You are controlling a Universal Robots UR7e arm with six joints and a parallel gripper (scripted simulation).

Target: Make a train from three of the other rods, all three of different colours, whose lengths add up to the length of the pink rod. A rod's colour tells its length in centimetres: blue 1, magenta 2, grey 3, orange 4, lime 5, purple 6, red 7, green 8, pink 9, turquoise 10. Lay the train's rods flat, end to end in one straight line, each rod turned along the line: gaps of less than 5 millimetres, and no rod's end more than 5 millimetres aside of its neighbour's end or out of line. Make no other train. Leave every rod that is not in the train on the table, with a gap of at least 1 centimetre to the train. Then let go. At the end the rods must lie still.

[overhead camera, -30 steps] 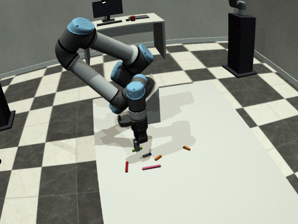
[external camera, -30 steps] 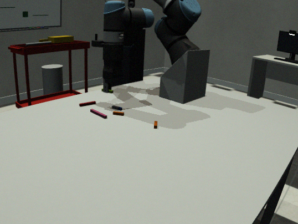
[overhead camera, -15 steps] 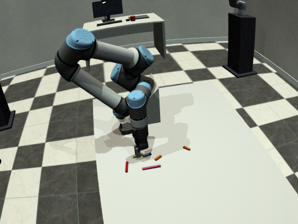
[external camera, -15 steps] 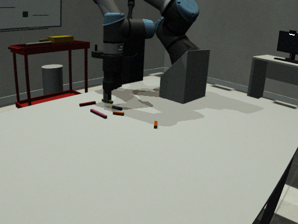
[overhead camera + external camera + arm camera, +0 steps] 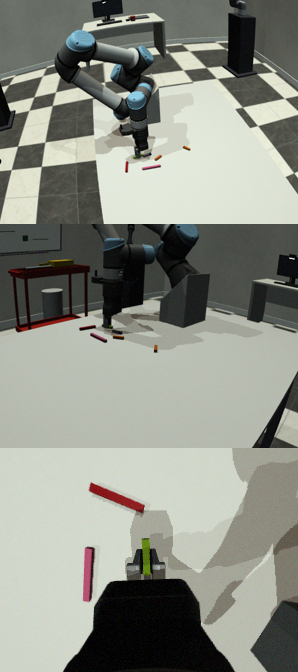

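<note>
Right now my hand is 1 cm above the lime rod. From my hand the other things lie so: red rod (4 cm ahead, 7 cm to the right, 3 cm below); grey rod (4 cm to the left, 3 cm below); blue rod (1 cm behind, 6 cm to the left, 3 cm below).
</note>
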